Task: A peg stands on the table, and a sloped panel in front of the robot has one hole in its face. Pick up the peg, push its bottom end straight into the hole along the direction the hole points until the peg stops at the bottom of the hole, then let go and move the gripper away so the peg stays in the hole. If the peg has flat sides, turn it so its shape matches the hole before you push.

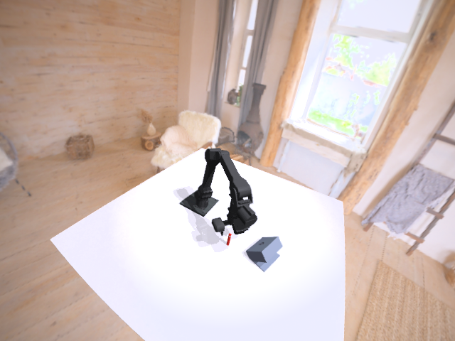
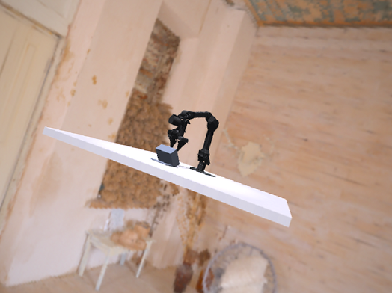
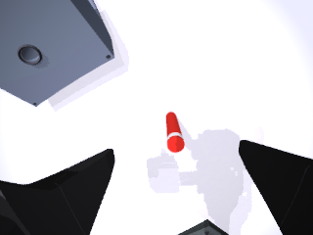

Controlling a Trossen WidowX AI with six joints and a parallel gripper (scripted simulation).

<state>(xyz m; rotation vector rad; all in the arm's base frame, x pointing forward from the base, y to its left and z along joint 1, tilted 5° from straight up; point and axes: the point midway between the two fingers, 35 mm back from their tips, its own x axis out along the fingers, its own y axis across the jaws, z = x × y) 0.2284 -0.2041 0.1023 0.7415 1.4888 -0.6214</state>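
Now: gripper tip 4 cm above the red peg. The rest, counted from my gripper tip: grey sloped panel 17 cm ahead, 5 cm below, 1 cm to the left.
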